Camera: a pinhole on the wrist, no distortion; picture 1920 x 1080 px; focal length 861.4 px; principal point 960.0 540.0 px. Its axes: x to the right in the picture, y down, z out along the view. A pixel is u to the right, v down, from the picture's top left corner.
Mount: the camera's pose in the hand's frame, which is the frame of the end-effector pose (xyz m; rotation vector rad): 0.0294 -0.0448 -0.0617 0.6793 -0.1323 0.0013
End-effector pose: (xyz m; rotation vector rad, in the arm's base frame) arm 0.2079 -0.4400 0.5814 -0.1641 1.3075 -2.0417
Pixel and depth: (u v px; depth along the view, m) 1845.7 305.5 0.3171
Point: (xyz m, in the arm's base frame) -0.1117 -0.6804 0.8547
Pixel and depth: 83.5 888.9 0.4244
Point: 0.6184 -0.3600 0.9843
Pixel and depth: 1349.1 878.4 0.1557
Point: 0.1499 -0.5420 0.6946
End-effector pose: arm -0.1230 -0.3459 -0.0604 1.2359 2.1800 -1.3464
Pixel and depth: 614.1 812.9 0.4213
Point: -0.2224 -0.7566 0.0086
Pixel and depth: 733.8 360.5 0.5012
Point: -0.4170 -0.7133 0.1656
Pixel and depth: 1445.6 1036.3 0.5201
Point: -0.4844 -0.7202 -0.4171
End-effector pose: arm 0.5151 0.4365 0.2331 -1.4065 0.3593 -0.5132
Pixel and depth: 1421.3 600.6 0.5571
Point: 0.9085 0.6257 0.6798
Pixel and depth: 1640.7 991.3 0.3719
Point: 0.9238 0.6013 0.4395
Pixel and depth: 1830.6 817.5 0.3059
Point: 0.8848 0.4921 0.4599
